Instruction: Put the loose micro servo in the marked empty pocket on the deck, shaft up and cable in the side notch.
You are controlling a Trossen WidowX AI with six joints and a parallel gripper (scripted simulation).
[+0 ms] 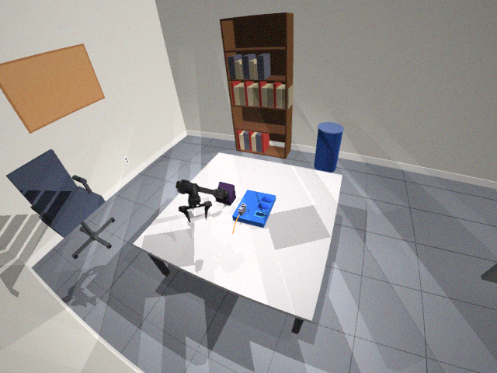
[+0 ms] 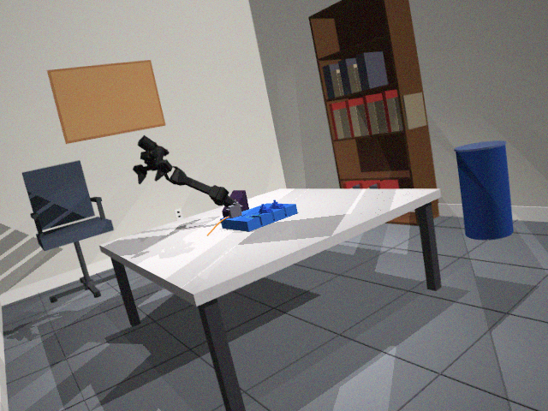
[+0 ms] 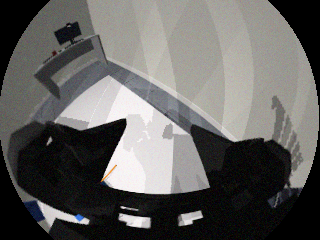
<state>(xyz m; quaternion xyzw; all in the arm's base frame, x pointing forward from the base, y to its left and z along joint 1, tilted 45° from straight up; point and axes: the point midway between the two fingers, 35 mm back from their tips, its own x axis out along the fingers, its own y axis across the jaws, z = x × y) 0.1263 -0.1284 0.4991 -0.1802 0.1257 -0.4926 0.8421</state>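
My gripper tip is 70 mm short of the blue deck, 460 mm to the right of it and 290 mm above it.
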